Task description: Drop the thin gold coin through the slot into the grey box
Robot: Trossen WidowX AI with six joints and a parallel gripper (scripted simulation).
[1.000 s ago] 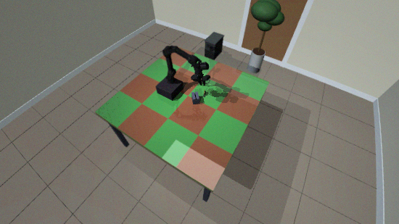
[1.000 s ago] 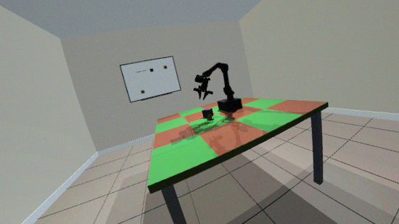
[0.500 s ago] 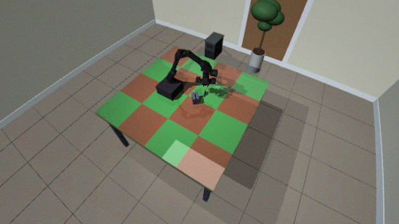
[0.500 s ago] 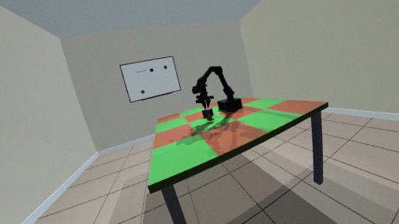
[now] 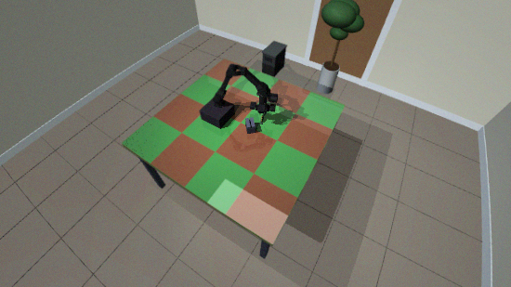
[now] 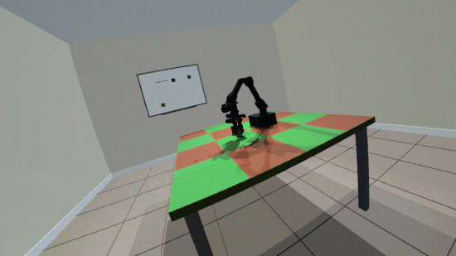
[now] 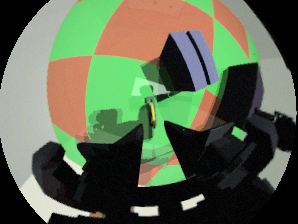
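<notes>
Now: gripper tip 40 mm above the thin gold coin.
</notes>
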